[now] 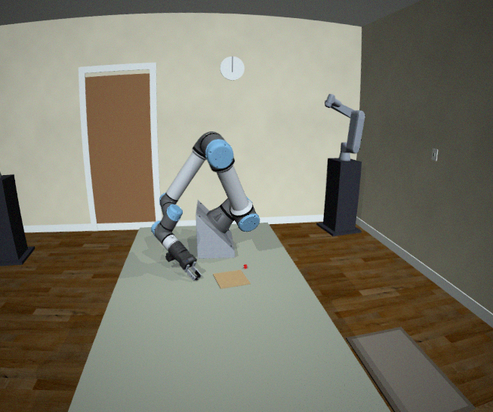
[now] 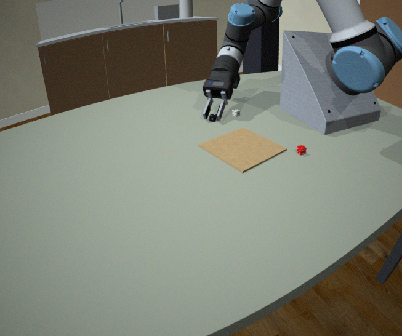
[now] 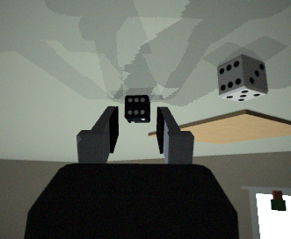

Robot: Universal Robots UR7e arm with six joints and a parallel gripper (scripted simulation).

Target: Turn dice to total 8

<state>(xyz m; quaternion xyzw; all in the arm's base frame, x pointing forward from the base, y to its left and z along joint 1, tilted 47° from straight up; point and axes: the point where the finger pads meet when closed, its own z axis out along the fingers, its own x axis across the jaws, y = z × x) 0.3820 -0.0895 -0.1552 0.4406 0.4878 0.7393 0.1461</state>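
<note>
The white die lies 7 cm behind my hand, 1 cm to the left of it and 1 cm below it. Round my hand: tan mat (16 cm to the left, 4 cm ahead, 2 cm below); then red die (26 cm to the left, 5 cm behind, 1 cm below).
</note>
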